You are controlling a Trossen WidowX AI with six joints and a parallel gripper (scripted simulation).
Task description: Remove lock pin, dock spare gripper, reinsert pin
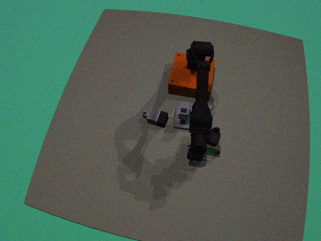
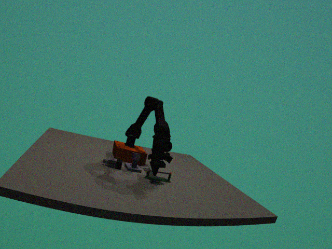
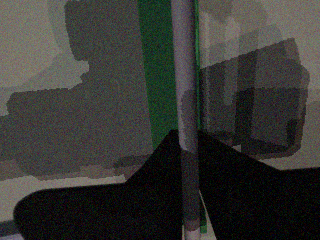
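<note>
The green rack is 20 mm to the left of my gripper tip. The rest, counted from my gripper tip: spare gripper (230 mm to the right, 100 mm behind); grey mount (130 mm behind, 100 mm to the right, 30 mm above).
</note>
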